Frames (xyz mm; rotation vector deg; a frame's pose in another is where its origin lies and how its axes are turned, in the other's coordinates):
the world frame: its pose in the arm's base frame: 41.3 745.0 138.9 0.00 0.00 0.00
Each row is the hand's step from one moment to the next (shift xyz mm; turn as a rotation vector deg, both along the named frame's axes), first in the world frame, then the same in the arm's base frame.
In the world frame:
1: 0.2 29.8 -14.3 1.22 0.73 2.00
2: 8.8 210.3 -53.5 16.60 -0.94 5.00
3: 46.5 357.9 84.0 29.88 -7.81 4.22
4: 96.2 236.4 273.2 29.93 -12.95 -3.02
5: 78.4 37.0 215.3 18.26 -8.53 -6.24
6: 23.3 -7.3 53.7 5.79 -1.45 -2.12
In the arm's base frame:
1: 0.2 29.8 -14.3 1.22 0.73 2.00
2: 8.8 210.3 -53.5 16.60 -0.94 5.00
3: 46.5 357.9 84.0 29.88 -7.81 4.22
4: 96.2 236.4 273.2 29.93 -12.95 -3.02
5: 78.4 37.0 215.3 18.26 -8.53 -6.24
6: 23.3 -7.3 53.7 5.79 -1.45 -2.12

